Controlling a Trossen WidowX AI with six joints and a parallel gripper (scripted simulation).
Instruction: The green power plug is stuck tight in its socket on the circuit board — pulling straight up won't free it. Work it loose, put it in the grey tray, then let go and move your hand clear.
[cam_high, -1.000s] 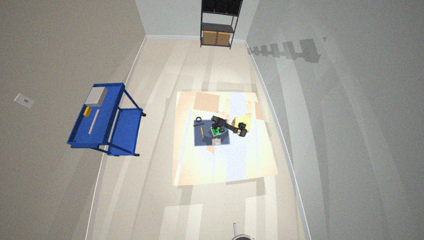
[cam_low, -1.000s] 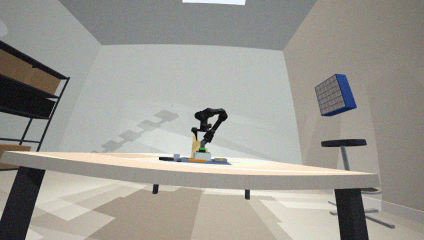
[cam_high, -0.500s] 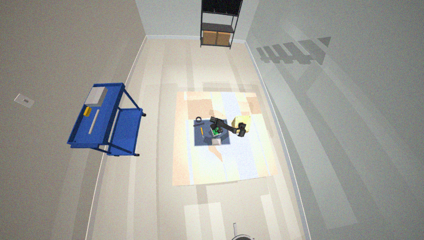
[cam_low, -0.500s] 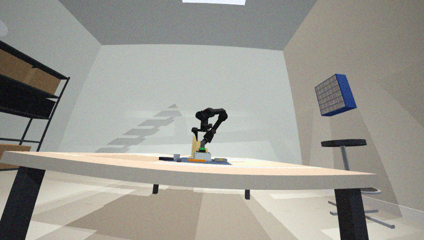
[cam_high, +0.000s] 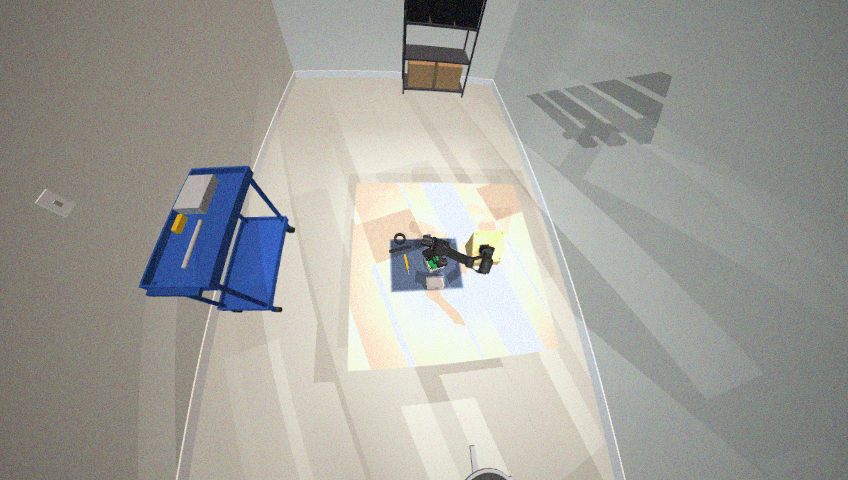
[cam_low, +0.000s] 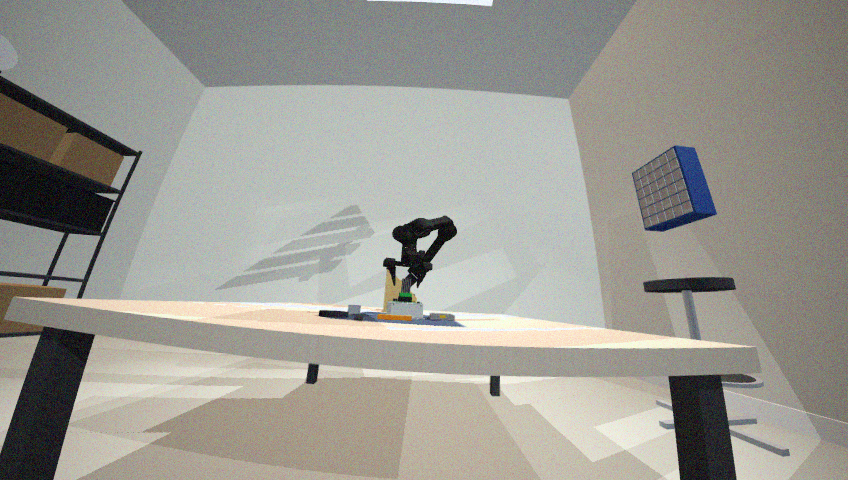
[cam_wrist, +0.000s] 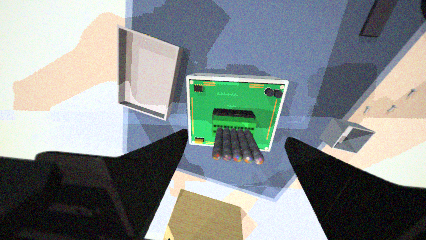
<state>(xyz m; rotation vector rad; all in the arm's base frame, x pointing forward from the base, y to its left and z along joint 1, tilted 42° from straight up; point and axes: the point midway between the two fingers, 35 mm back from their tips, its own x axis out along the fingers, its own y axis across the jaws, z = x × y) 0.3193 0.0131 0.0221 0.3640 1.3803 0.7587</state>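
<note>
Now: gripper tip 30 mm above the green power plug. The rest, counted from my gripper tip: blue mat 110 mm below, 50 mm ahead; dark bar 210 mm ahead, 110 mm to the right, 110 mm below.
</note>
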